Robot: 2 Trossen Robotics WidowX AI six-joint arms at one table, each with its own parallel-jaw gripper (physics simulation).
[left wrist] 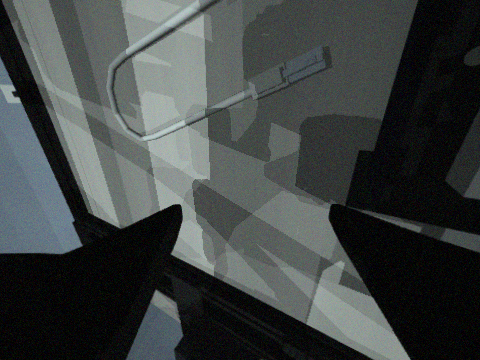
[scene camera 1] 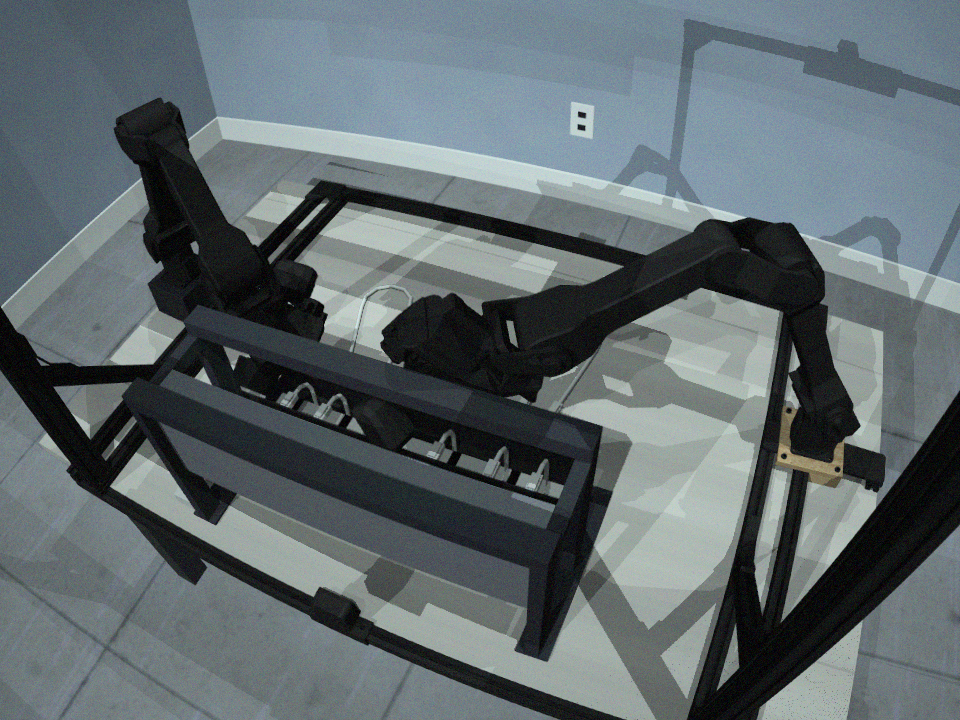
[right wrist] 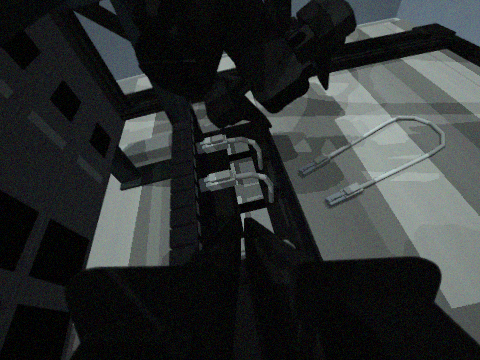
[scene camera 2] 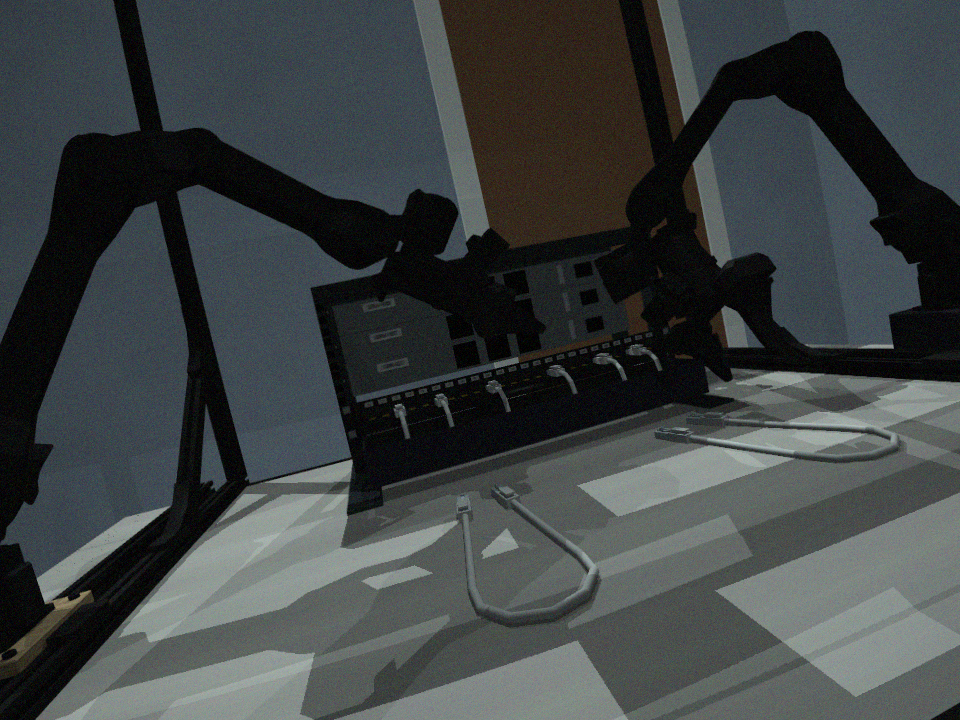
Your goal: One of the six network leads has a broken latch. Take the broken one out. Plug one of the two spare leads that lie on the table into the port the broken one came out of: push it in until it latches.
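Frame: origin at the left arm's base, x ahead, y left, z up, level; metres.
Where they show: left gripper, fingertip midpoint: point(left wrist: 255, 211) point(right wrist: 296, 107) point(scene camera 2: 749, 365); right gripper, fingertip midpoint: point(right wrist: 241, 225) point(scene camera 2: 544, 329); left arm's base, origin of the base link: point(scene camera 1: 183, 273) point(scene camera 2: 953, 304); right arm's base, origin of the base link: point(scene camera 1: 812, 440).
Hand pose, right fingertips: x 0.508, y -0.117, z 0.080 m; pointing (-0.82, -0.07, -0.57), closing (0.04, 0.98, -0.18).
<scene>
Things, the pixels of their top centre, and the offset from my right fingertips. "spot": a spot on its surface instead.
- table with pale grey leads, surface spot: point(right wrist: 217, 178) point(scene camera 1: 322, 412) spot: 0.076 m back, 0.024 m right, 0.052 m down
- spare lead, surface spot: point(scene camera 2: 469, 557) spot: 0.163 m ahead, 0.272 m left, 0.141 m down
The dark patch panel point(scene camera 1: 406, 389) point(scene camera 2: 520, 429) point(right wrist: 183, 200) stands on the table with pale grey leads point(scene camera 1: 330, 409) point(scene camera 2: 496, 393) point(right wrist: 217, 178) plugged along it. My right gripper point(scene camera 1: 380, 422) point(right wrist: 241, 225) is shut down in the row, right after the two leads at its left end in scene camera 1. Its fingers hide the plug there. My left gripper point(scene camera 1: 299, 310) point(scene camera 2: 706, 353) point(left wrist: 255, 211) is open and empty above the table behind the panel's left end. One spare lead point(scene camera 1: 385, 287) point(scene camera 2: 749, 446) point(left wrist: 303, 64) point(right wrist: 346, 194) lies bent in a U just ahead of it. The other spare lead point(scene camera 2: 469, 557) lies in a U before the panel's middle.
A black frame point(scene camera 1: 477, 222) runs round the table edge. The rack's top bar and legs point(scene camera 1: 542, 607) stand between scene camera 1 and the leads. The right arm point(scene camera 1: 620, 293) reaches across the table over the second spare lead.
</scene>
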